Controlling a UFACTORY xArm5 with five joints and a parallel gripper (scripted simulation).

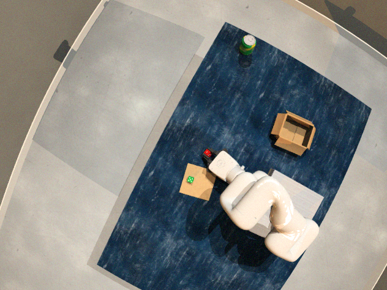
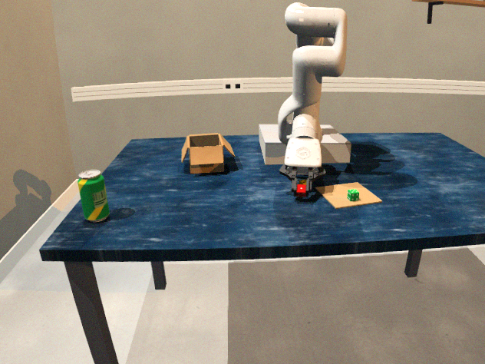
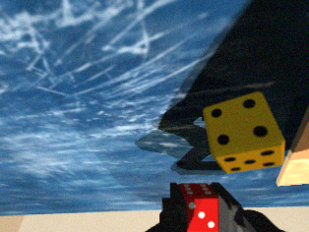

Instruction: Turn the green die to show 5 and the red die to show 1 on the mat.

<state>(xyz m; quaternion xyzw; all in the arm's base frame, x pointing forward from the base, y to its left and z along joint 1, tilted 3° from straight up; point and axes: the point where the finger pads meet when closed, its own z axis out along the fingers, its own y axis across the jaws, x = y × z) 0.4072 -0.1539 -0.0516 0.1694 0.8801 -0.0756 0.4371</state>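
Now: the red die 1 cm ahead of my hand and 1 cm below it. Also, from my hand: mat: 1 cm ahead, 14 cm to the left, 3 cm below; then yellow die: 6 cm behind, 3 cm to the left, 2 cm below; then green die: 4 cm ahead, 13 cm to the left, 2 cm below.
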